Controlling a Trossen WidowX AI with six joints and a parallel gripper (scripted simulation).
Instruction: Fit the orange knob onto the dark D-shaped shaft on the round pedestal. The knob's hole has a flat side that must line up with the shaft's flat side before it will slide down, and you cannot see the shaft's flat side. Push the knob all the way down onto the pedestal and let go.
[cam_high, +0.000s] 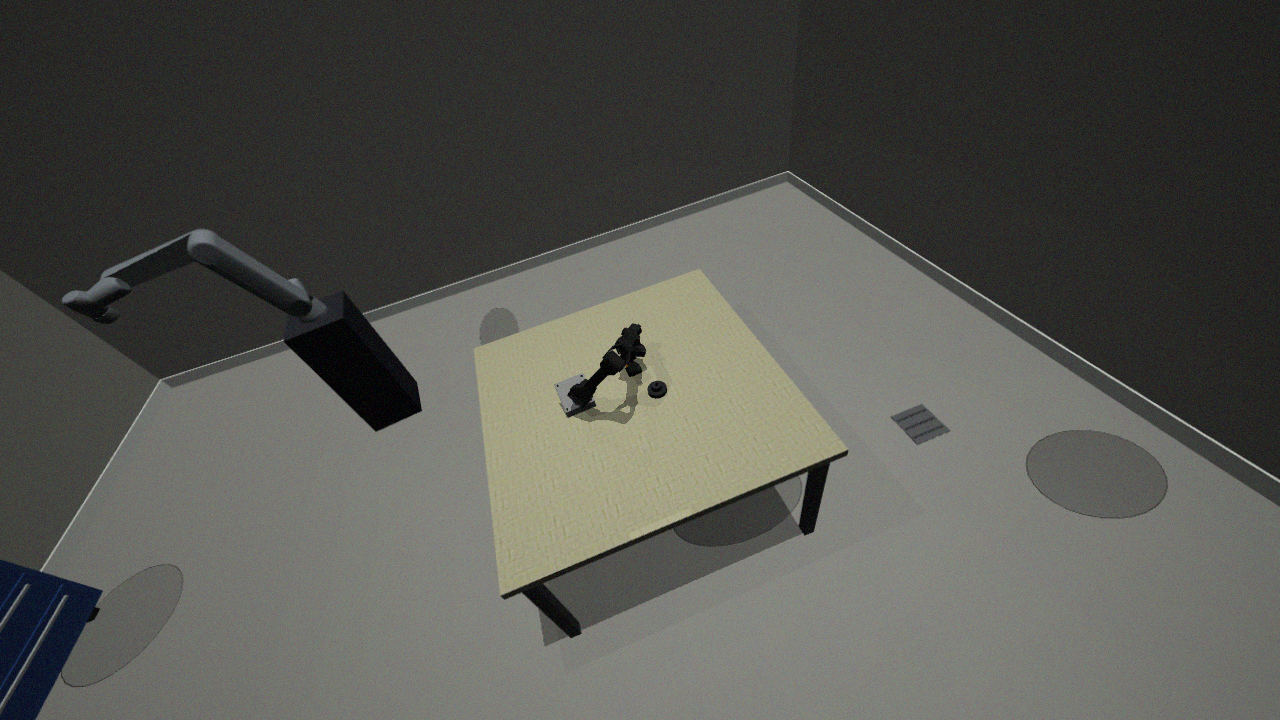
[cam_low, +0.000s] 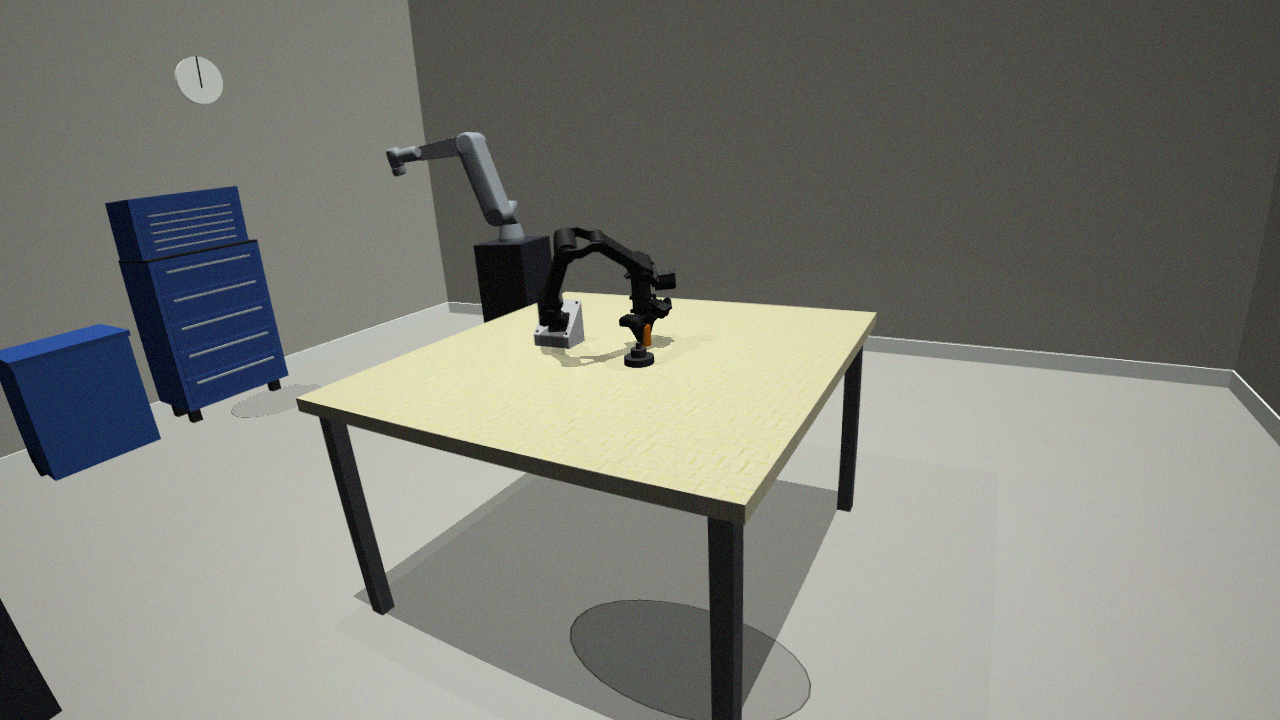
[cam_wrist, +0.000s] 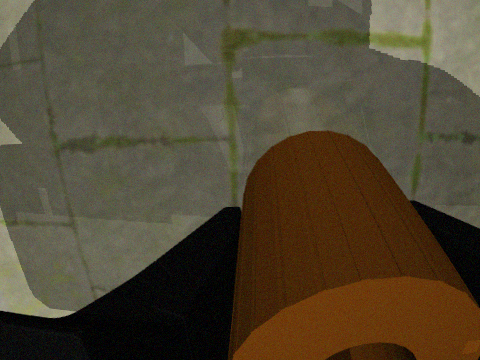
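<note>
Now: gripper tip 16 cm to the left of the dark round pedestal, 5 cm short of it and 2 cm below it. Round my gripper tip: orange knob: 2 cm above.
</note>
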